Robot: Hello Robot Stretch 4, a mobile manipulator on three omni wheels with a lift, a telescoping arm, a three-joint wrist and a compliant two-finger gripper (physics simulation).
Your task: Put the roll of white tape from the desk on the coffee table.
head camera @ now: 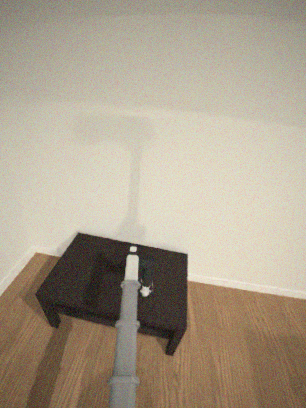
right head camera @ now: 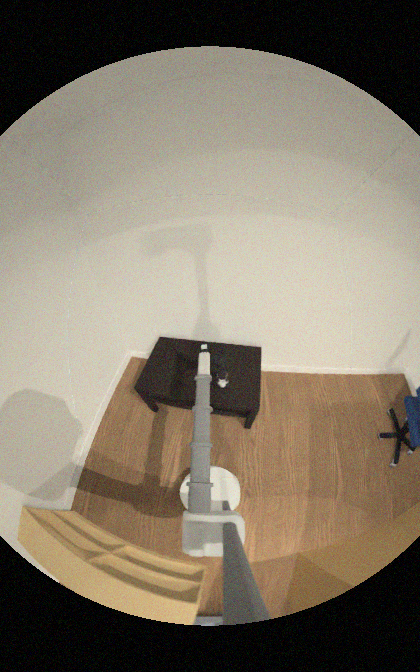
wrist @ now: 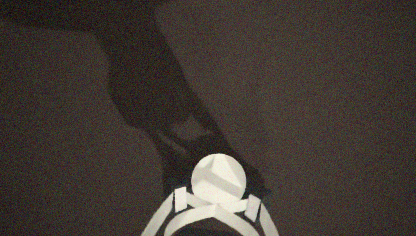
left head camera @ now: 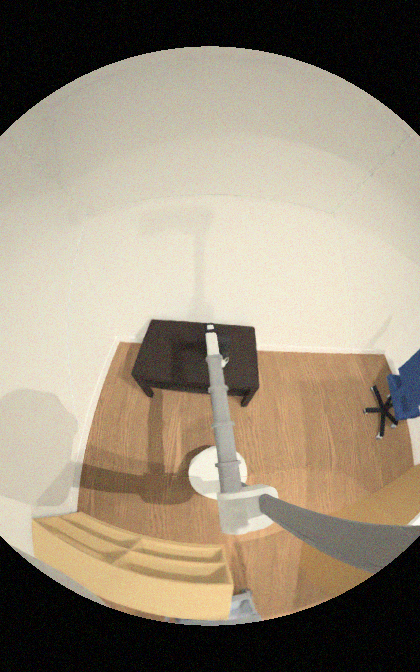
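Observation:
The dark coffee table stands against the wall in the room's corner, and its top fills the wrist view. My gripper is shut on the roll of white tape. The arm reaches out over the table and holds the roll a little above the top, right of the middle. The roll's shadow falls on the table just beyond it.
The white wall rises right behind the table. A blue office chair stands far right. A light wooden shelf unit lies near my base. Wooden floor lies between.

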